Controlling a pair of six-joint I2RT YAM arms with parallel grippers.
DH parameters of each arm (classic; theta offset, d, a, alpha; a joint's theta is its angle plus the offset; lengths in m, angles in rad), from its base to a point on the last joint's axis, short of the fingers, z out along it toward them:
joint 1: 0 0.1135 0.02 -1.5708
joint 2: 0 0 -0.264 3.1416
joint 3: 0.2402 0 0.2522 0
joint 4: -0.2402 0 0.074 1.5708
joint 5: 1.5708 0 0 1.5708
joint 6: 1.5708 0.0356 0 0
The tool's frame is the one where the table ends.
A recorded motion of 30 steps. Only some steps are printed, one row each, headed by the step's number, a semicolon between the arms.
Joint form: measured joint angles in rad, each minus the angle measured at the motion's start. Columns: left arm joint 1, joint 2, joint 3, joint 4, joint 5, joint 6; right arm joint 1, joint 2, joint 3, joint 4, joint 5, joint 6.
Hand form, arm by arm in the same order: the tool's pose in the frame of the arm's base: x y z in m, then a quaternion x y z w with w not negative. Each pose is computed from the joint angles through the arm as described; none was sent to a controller.
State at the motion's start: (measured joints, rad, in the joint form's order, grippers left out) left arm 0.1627 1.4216 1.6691 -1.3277 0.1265 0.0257; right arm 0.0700 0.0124 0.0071 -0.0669 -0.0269 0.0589
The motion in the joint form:
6: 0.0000 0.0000 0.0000 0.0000 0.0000 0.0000; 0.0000 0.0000 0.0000 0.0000 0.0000 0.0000
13: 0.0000 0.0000 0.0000 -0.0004 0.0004 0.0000; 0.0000 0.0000 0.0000 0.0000 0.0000 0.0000
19: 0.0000 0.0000 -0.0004 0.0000 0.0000 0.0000; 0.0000 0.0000 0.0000 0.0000 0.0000 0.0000
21: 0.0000 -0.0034 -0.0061 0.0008 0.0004 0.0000; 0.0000 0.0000 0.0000 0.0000 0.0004 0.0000
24: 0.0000 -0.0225 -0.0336 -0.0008 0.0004 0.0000; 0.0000 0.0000 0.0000 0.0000 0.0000 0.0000
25: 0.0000 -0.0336 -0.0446 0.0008 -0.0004 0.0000; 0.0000 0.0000 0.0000 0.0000 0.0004 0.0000
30: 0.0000 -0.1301 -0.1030 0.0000 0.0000 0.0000; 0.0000 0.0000 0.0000 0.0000 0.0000 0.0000
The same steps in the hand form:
6: 0.2524 0.0369 0.3963 -0.05094 0.96691 -0.03825 0.24705; 0.1103 0.0087 0.1676 -0.01322 0.73204 0.05369 0.67902
13: 0.2524 0.0369 0.3963 -0.05091 0.96694 -0.03846 0.24688; 0.1103 0.0087 0.1676 -0.01322 0.73204 0.05369 0.67902
19: 0.2524 0.0369 0.3962 -0.05096 0.96695 -0.03827 0.24686; 0.1103 0.0087 0.1676 -0.01322 0.73204 0.05369 0.67902
21: 0.2517 0.0367 0.3955 -0.05097 0.96712 -0.03854 0.24616; 0.1103 0.0087 0.1676 -0.01308 0.73204 0.05355 0.67903
24: 0.2468 0.0359 0.3923 -0.05136 0.96829 -0.03908 0.24134; 0.1103 0.0087 0.1676 -0.01322 0.73204 0.05369 0.67902
25: 0.2441 0.0355 0.3919 -0.05139 0.96811 -0.03860 0.24213; 0.1103 0.0087 0.1676 -0.01308 0.73204 0.05355 0.67903
30: 0.2186 0.0313 0.3965 -0.04989 0.96360 -0.03681 0.26007; 0.1103 0.0087 0.1676 -0.01322 0.73204 0.05369 0.67902

